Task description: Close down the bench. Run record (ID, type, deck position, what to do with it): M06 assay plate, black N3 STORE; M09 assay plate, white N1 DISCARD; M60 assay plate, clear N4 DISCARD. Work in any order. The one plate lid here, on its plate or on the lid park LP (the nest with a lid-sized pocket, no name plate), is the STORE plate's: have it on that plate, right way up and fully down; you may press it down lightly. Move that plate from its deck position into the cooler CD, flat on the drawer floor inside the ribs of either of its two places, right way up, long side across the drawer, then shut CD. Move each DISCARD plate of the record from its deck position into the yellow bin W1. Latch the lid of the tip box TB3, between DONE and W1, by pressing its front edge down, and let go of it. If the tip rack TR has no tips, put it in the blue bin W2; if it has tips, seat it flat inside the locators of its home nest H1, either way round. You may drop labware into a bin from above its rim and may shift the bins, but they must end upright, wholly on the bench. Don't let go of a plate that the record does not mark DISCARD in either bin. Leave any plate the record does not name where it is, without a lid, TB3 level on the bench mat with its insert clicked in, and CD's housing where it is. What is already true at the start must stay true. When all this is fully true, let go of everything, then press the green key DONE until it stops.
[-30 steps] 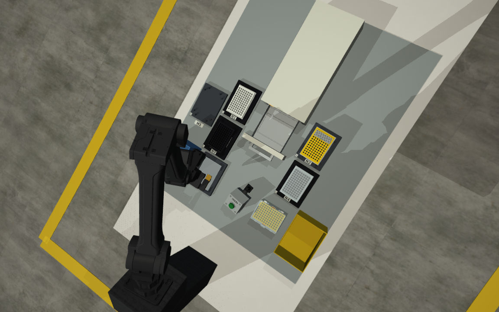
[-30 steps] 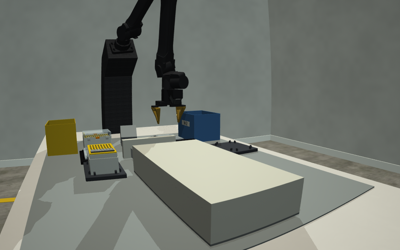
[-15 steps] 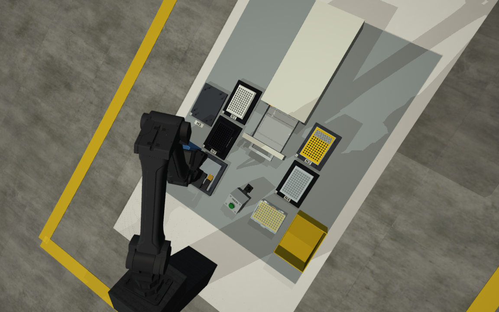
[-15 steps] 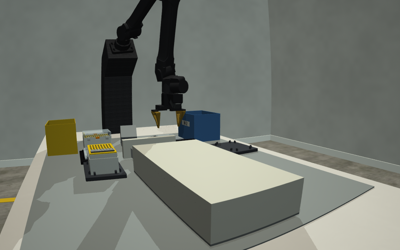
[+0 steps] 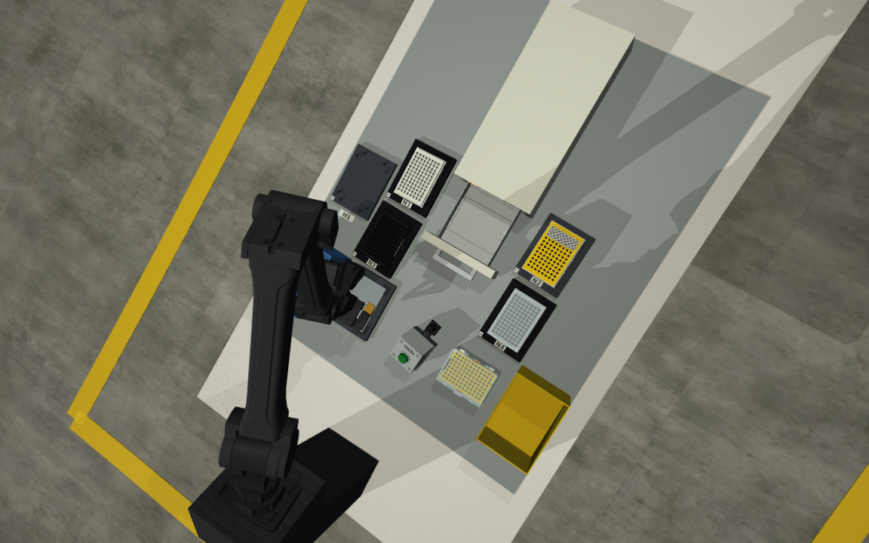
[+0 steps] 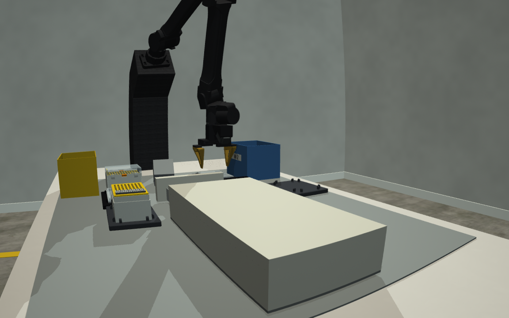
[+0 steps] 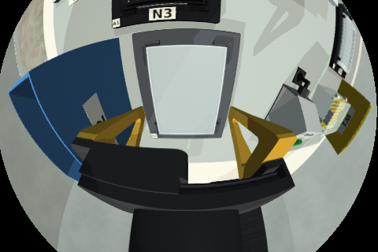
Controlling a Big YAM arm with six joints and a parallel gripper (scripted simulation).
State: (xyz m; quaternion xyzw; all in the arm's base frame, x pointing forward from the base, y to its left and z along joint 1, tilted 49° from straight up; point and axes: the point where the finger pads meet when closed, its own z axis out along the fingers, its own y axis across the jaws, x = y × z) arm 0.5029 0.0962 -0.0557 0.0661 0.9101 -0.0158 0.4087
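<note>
My hand is 30 mm above the clear plate lid. From my hand the other things lie so: blue bin W2 (150 mm to the left, 20 mm ahead, 10 mm below); then black plate (180 mm ahead, 30 mm below, 10 mm to the right); then lid park LP (50 mm below).
</note>
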